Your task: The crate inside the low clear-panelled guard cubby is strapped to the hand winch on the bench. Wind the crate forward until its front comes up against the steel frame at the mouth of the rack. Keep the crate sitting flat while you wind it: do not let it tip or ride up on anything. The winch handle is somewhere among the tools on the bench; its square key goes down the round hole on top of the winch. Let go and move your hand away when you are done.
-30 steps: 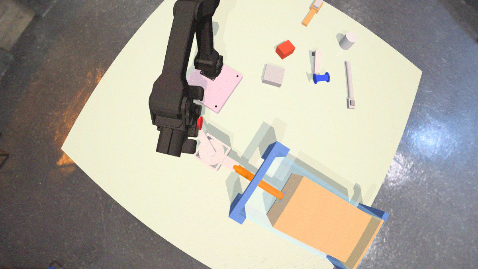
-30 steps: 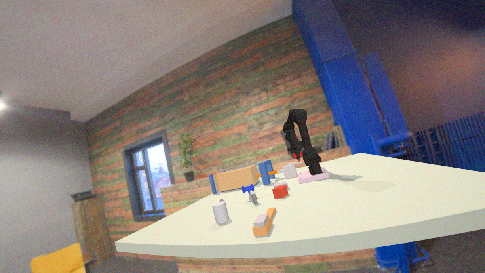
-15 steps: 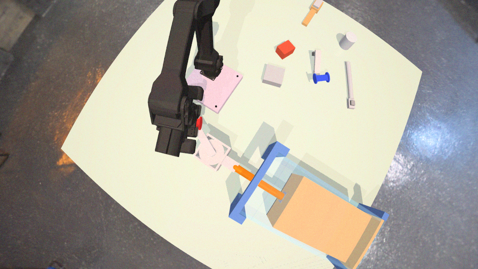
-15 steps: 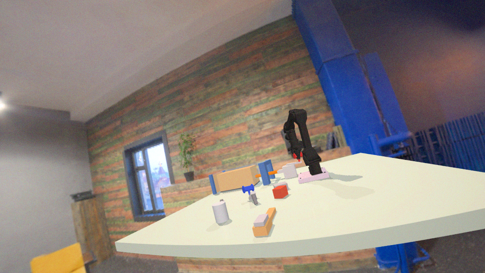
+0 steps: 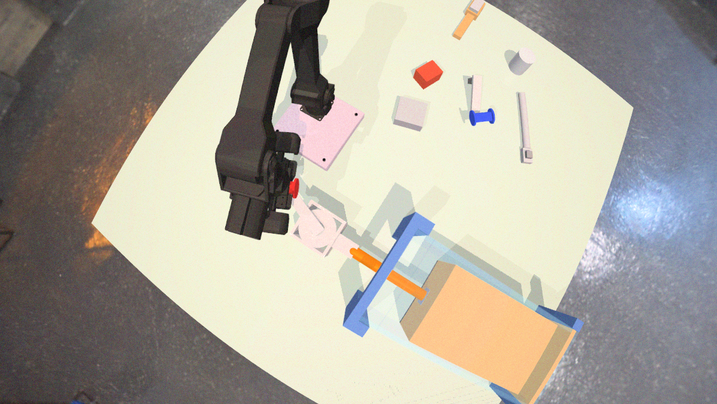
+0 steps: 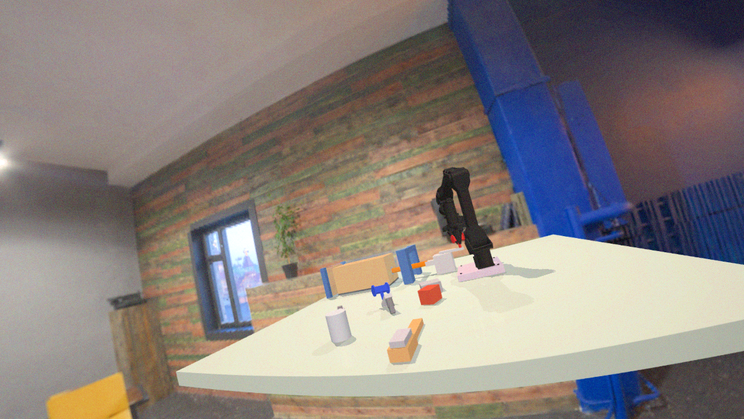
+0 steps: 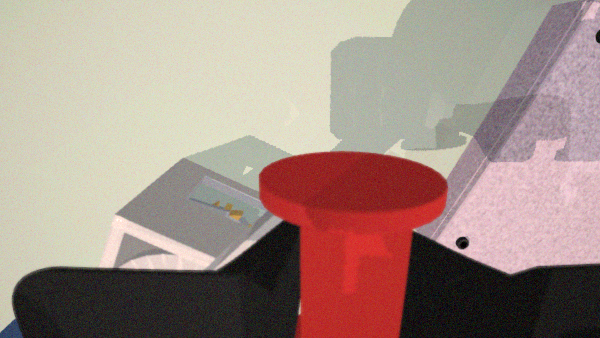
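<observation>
The blue steel frame lies 25 cm ahead of my gripper tip, 4 cm to the right of it and 1 cm below it. Round my gripper tip: grey block: 33 cm to the left, 13 cm ahead, 10 cm below; crank handle with red knob: 3 cm ahead, 1 cm to the right, 1 cm below; grey winch: 8 cm below, 8 cm ahead, 4 cm to the right.
</observation>
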